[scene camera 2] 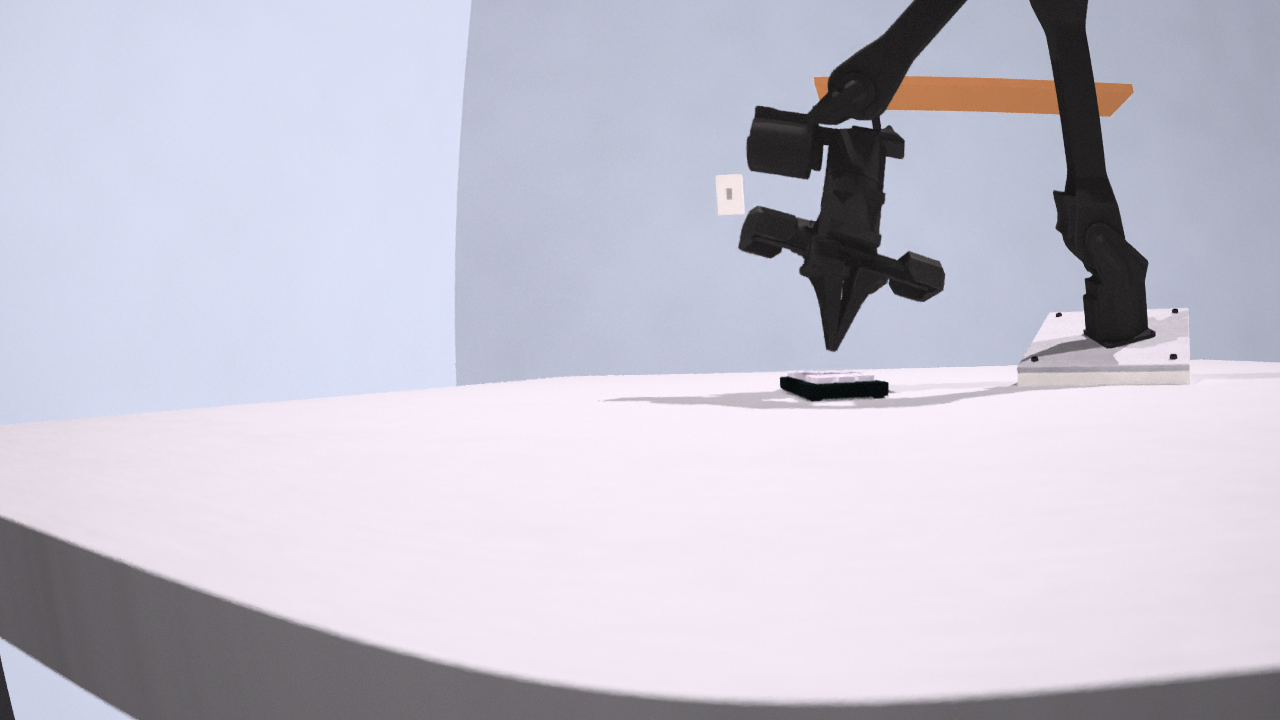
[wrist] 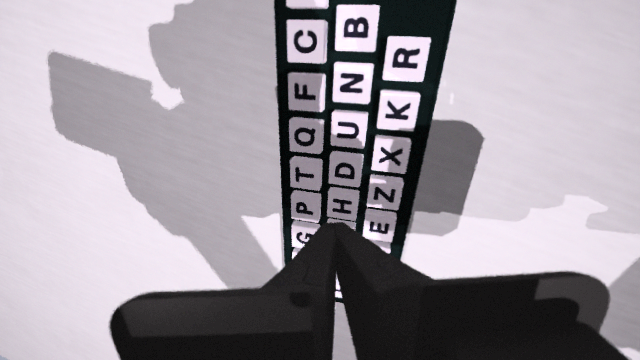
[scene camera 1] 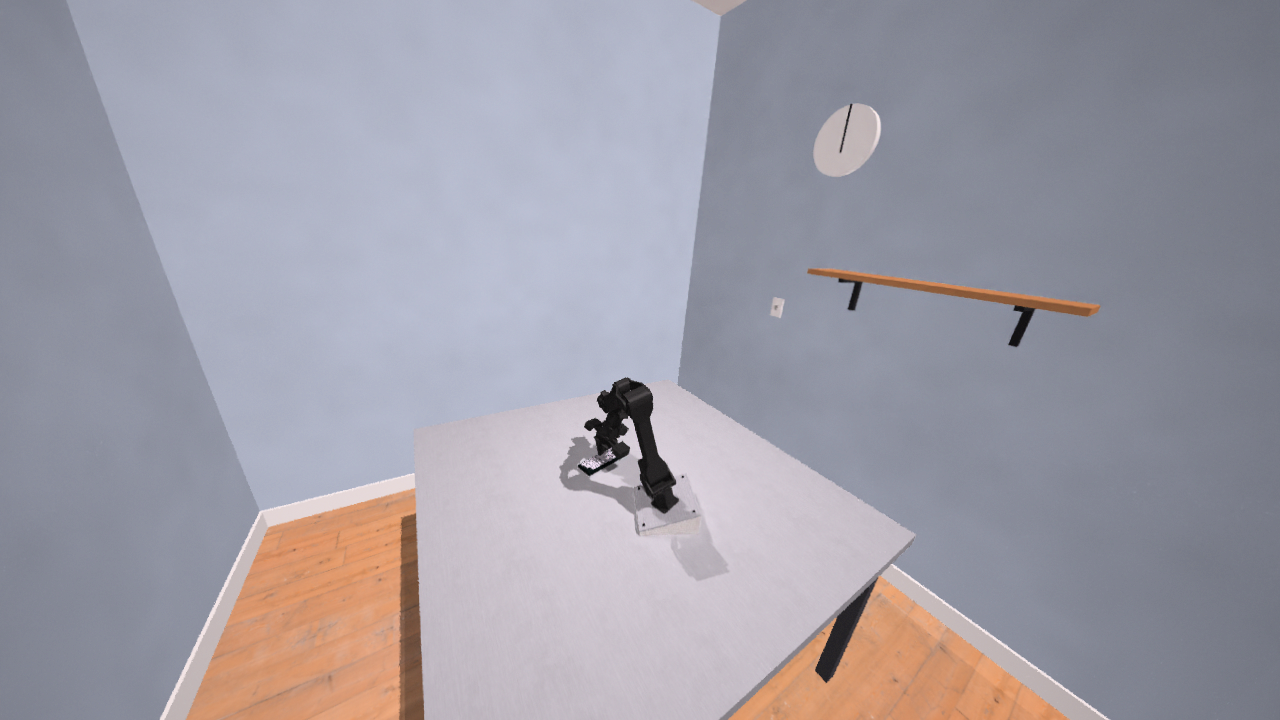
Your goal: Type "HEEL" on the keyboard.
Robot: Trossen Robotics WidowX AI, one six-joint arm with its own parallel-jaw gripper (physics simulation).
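Seen in the pictures: gripper, fingertip midpoint: (scene camera 2: 831, 350) (wrist: 333, 232) (scene camera 1: 599, 454); arm's base, origin of the base link: (scene camera 2: 1118, 334) (scene camera 1: 665, 502).
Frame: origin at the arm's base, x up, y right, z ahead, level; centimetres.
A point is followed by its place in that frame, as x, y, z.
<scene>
The dark green keyboard (scene camera 1: 588, 469) {-3.3, -9.1, 29.9} (scene camera 2: 832, 391) {-3.9, -10.5, 32.5} (wrist: 414, 17) {-3.3, 5.3, 31.1} with white letter keys lies flat on the table. My gripper (scene camera 1: 602, 450) {-0.9, -3.0, 32.1} (scene camera 2: 832, 348) {-0.9, -3.0, 32.1} (wrist: 333, 232) {-0.9, -3.0, 32.1} is shut with nothing between its fingers and points down. In scene camera 2 a small gap shows between its tips and the keys. In the wrist view the tips overlap the key just below the H key (wrist: 343, 204) {-2.8, -2.7, 32.0}, and the letter there is covered. The E key (wrist: 380, 228) {-2.8, -3.5, 30.0} shows to the right of the tips. The L key does not show in the wrist view; the fingers cover the keyboard's lower end.
The keyboard lies on the grey table (scene camera 1: 519, 582) {-4.6, -44.1, 4.1} (scene camera 2: 626, 537) {-4.6, -52.7, 39.3}. The arm's pale base plate (scene camera 1: 669, 528) {-2.1, -4.4, -6.8} (scene camera 2: 1102, 371) {-3.3, -6.6, 5.5} stands to the right of the keyboard in both scene views. Near H are the P key (wrist: 305, 205) {-2.8, -3.3, 33.9}, D key (wrist: 345, 170) {-2.8, -0.9, 32.3} and Z key (wrist: 385, 194) {-2.8, -1.6, 30.3}. Arm shadows fall across the keyboard.
</scene>
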